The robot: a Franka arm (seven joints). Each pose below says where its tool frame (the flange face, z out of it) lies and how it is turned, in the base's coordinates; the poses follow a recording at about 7 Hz.
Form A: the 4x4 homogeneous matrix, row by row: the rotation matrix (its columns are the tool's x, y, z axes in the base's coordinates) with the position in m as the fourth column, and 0 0 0 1 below. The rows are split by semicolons.
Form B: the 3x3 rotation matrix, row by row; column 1 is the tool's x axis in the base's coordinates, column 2 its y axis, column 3 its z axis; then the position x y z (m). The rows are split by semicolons. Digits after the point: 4 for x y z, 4 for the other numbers.
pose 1, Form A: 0.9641 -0.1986 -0.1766 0.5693; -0.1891 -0.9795 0.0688 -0.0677; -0.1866 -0.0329 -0.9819 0.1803; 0 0 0 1
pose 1, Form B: 0.9641 -0.1986 -0.1766; -0.1891 -0.9795 0.0688; -0.1866 -0.0329 -0.9819; 0.5693 -0.0677 0.1803
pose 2, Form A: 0.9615 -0.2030 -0.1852 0.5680; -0.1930 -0.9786 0.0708 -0.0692; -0.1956 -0.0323 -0.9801 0.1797; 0 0 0 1
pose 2, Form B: 0.9615 -0.2030 -0.1852; -0.1930 -0.9786 0.0708; -0.1956 -0.0323 -0.9801; 0.5680 -0.0692 0.1797
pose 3, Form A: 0.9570 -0.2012 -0.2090 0.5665; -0.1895 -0.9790 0.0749 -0.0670; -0.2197 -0.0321 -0.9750 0.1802; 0 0 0 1
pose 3, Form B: 0.9570 -0.2012 -0.2090; -0.1895 -0.9790 0.0749; -0.2197 -0.0321 -0.9750; 0.5665 -0.0670 0.1802
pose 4, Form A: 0.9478 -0.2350 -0.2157 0.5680; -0.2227 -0.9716 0.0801 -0.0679; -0.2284 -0.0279 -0.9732 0.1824; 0 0 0 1
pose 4, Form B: 0.9478 -0.2350 -0.2157; -0.2227 -0.9716 0.0801; -0.2284 -0.0279 -0.9732; 0.5680 -0.0679 0.1824
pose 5, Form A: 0.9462 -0.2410 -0.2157 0.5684; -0.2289 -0.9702 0.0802 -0.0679; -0.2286 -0.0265 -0.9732 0.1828; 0 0 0 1
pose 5, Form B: 0.9462 -0.2410 -0.2157; -0.2289 -0.9702 0.0802; -0.2286 -0.0265 -0.9732; 0.5684 -0.0679 0.1828
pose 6, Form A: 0.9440 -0.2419 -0.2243 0.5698; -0.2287 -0.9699 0.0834 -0.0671; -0.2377 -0.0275 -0.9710 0.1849; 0 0 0 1
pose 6, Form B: 0.9440 -0.2419 -0.2243; -0.2287 -0.9699 0.0834; -0.2377 -0.0275 -0.9710; 0.5698 -0.0671 0.1849
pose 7, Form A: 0.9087 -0.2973 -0.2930 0.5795; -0.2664 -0.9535 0.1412 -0.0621; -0.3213 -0.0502 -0.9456 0.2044; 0 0 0 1
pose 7, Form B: 0.9087 -0.2973 -0.2930; -0.2664 -0.9535 0.1412; -0.3213 -0.0502 -0.9456; 0.5795 -0.0621 0.2044
